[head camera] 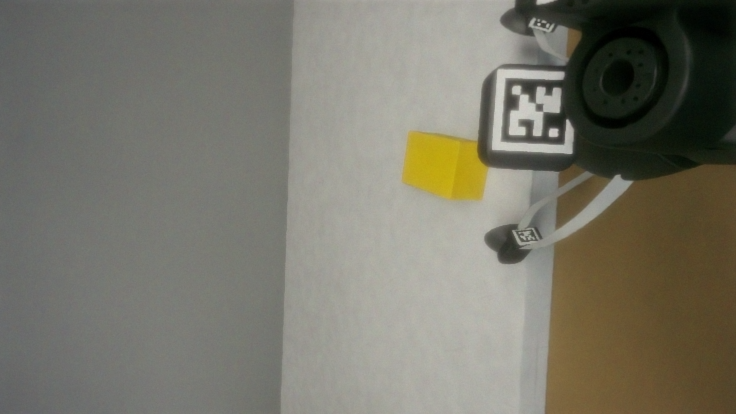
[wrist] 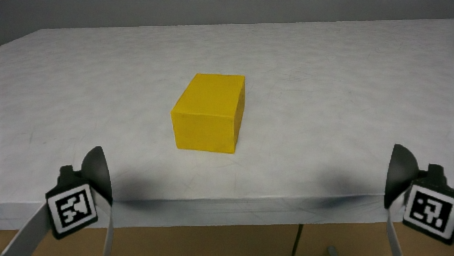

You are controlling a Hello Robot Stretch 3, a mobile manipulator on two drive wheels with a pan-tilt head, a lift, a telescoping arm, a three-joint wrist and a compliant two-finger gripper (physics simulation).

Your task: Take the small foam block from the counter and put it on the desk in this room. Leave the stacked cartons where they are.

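Frame: origin at the robot's base, x ahead, y up, z right, level; centimetres.
Where they show: gripper, between the fingertips: [wrist: 243,166].
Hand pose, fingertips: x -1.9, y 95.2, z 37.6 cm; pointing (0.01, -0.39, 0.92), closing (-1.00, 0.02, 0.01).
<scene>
After its pixels a point has its place.
The small foam block [head camera: 430,162] @(x 1.2, y 95.5, z 47.8 cm) [wrist: 206,107] @(x 1.5, y 95.5, z 45.0 cm), a yellow box shape, rests on the pale grey-white counter [head camera: 360,308] @(x 23.4, y 91.0, z 67.4 cm) [wrist: 325,100] @(x -13.0, y 91.0, z 54.5 cm). My gripper [head camera: 508,131] @(x -1.9, y 95.2, z 37.6 cm) [wrist: 243,166] @(x -1.9, y 95.2, z 37.6 cm) is open, its fingers wide apart at the counter's front edge. In the wrist view the block lies beyond the fingertips, between them and left of the middle. No finger touches it. In the head camera view the gripper's marker block hides a corner of it. The stacked cartons and the desk do not show in either view.
A plain grey wall [head camera: 144,205] @(x 12.1, y 116.5, z 98.9 cm) [wrist: 225,11] @(x 2.6, y 94.1, z 99.4 cm) stands behind the counter. Below the counter's front edge is a brown surface [head camera: 643,308] @(x 17.3, y 67.2, z 39.4 cm) [wrist: 200,241] @(x 2.7, y 80.7, z 40.2 cm), with a thin dark line on it in the wrist view.
</scene>
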